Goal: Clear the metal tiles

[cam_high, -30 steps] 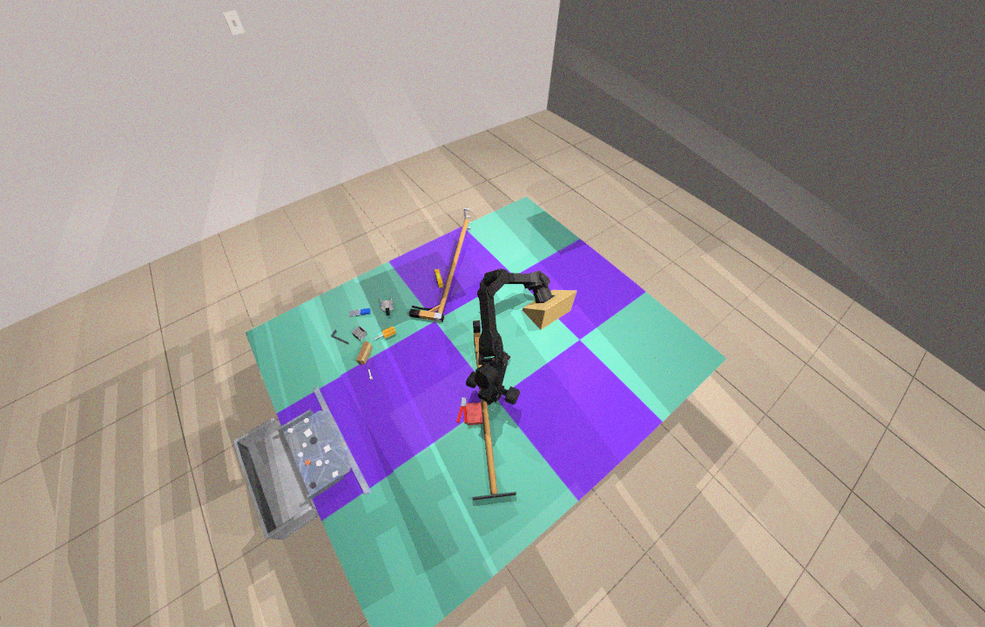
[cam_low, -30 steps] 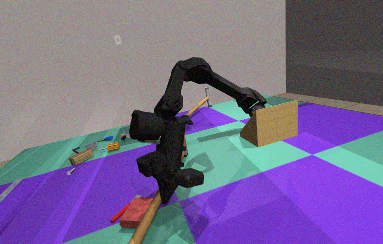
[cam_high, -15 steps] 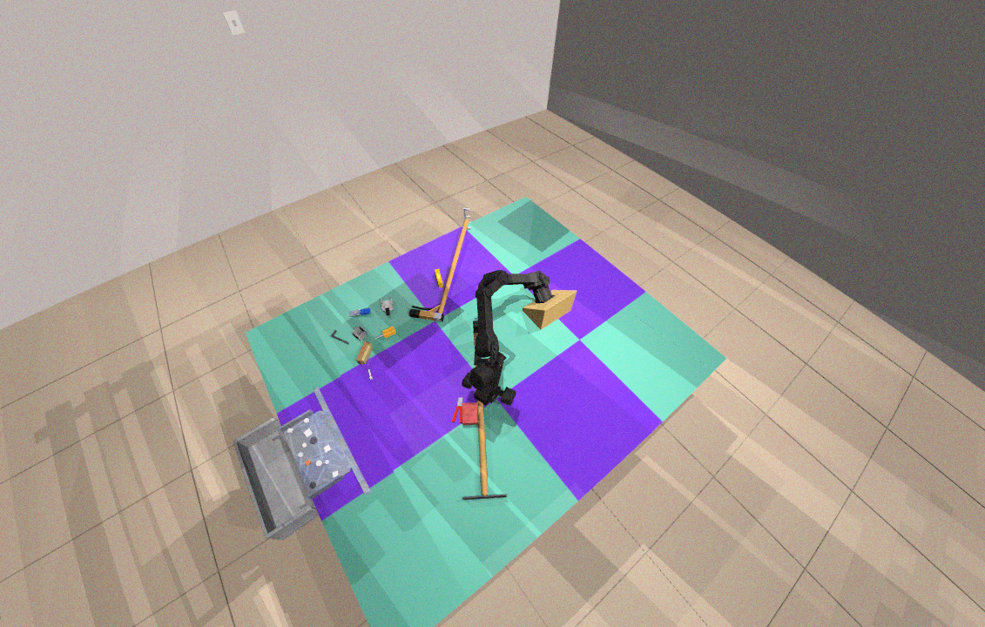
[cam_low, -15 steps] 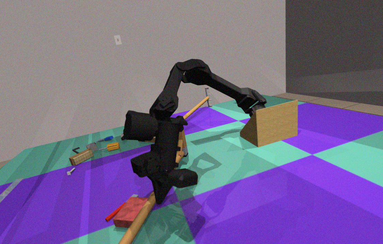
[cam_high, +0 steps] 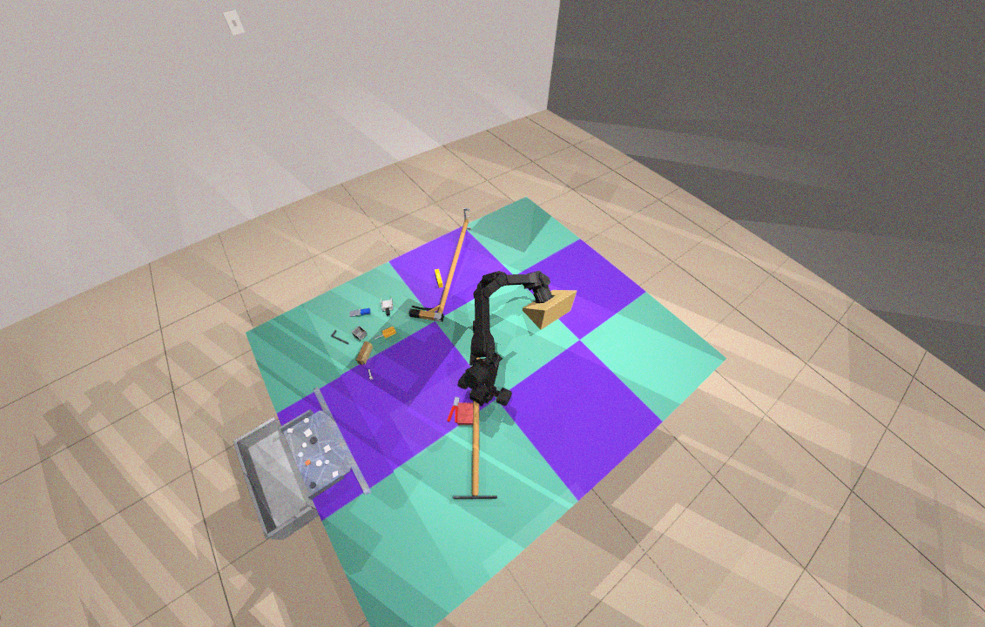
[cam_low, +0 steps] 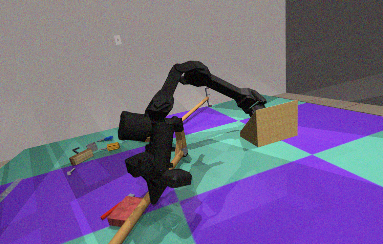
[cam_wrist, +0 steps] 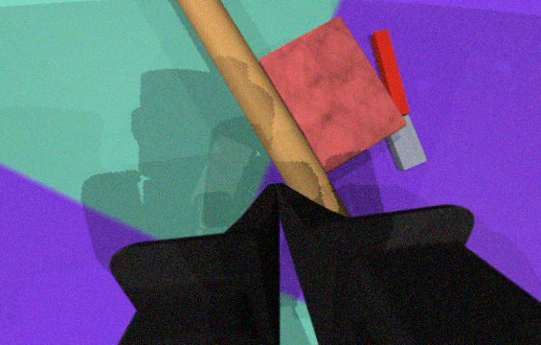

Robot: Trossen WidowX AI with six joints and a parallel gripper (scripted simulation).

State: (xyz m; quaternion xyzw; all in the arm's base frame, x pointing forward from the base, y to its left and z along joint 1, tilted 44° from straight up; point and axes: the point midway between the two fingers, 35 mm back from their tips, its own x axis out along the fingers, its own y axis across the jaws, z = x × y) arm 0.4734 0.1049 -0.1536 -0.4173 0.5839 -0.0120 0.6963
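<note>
The long scraper lies 5 cm above my gripper tip and 2 cm ahead of it. Round my gripper tip: red block 6 cm ahead, 1 cm to the right; then wooden block 45 cm to the right, 23 cm ahead, 1 cm above; then orange screwdriver 48 cm to the right, 12 cm ahead.
</note>
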